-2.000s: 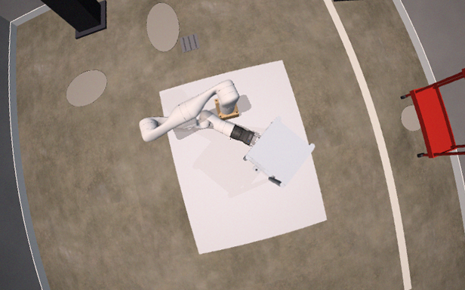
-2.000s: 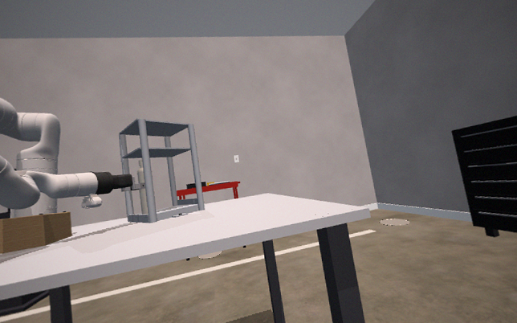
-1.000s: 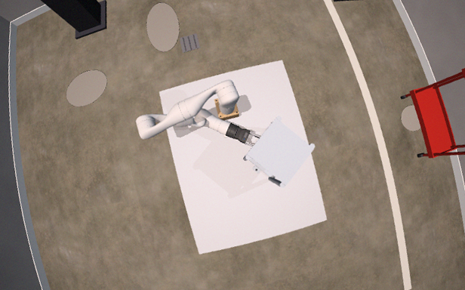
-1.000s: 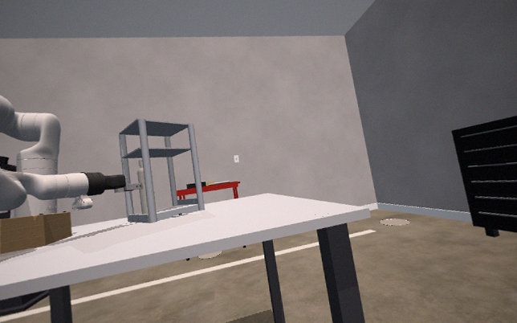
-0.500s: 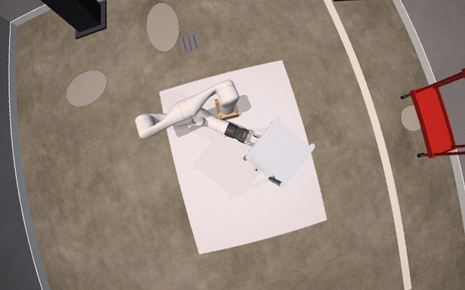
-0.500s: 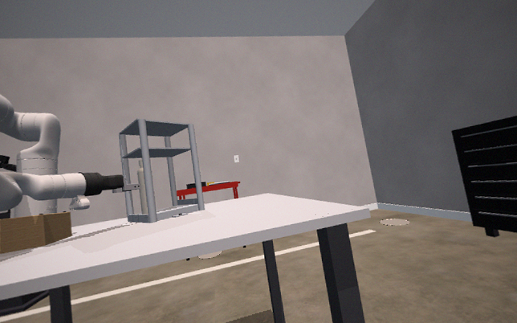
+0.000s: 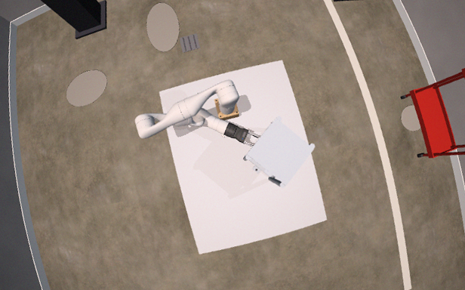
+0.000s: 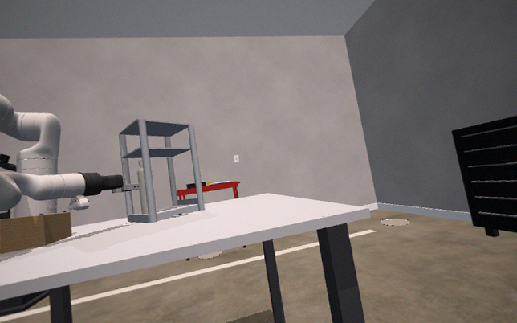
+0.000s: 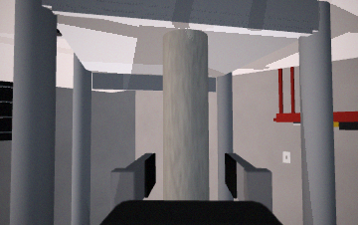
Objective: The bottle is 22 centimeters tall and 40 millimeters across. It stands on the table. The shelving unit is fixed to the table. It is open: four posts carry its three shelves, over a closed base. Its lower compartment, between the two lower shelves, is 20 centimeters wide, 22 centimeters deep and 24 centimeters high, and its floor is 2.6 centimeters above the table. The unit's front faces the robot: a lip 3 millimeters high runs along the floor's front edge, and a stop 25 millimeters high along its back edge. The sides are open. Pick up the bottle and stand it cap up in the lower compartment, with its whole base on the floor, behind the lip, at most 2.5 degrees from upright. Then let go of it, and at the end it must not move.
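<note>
Now: hand 9 cm short of the shelving unit, 9 cm to the right of it and 5 cm below it.
</note>
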